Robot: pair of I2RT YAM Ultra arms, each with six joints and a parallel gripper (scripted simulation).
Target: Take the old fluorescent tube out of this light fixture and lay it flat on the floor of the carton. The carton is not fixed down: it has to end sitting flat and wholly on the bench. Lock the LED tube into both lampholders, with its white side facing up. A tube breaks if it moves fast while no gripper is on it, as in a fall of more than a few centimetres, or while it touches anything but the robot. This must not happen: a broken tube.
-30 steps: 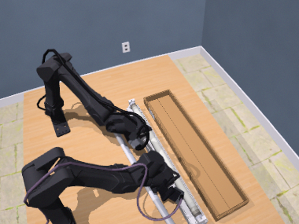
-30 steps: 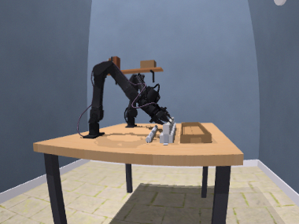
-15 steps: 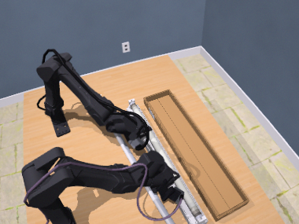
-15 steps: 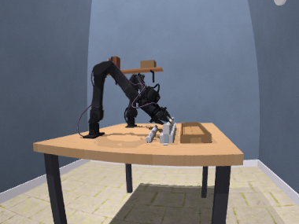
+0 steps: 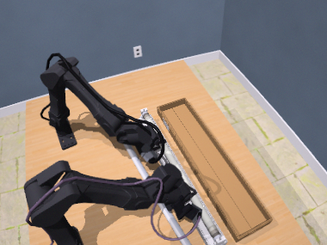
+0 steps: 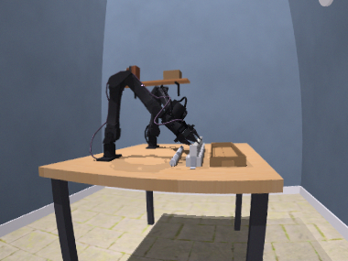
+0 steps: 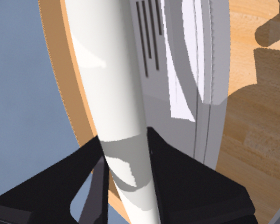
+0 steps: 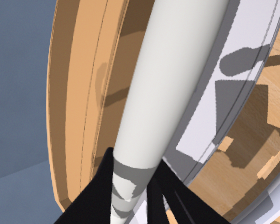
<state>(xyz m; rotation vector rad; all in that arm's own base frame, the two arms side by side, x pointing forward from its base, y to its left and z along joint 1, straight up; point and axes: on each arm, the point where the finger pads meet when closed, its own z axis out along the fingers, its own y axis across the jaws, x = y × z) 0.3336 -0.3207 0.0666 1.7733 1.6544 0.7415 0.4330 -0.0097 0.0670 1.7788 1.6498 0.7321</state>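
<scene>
Right now the old fluorescent tube is 12 cm to the left of my right hand and 2 cm behind it. Round my right hand: light fixture 12 cm to the left, 2 cm behind, 1 cm below; then LED tube 12 cm behind, 10 cm to the left, 5 cm below; then lampholder 18 cm to the right, 2 cm ahead.
Now: the old fluorescent tube 20 mm ahead of my left hand and 120 mm to the right of it. From my left hand the other things lie so: light fixture (20 mm ahead, 120 mm to the right, 10 mm below); then LED tube (80 mm behind, 140 mm to the right, 50 mm below); then brown carton (150 mm ahead, 90 mm to the right, 50 mm below).
</scene>
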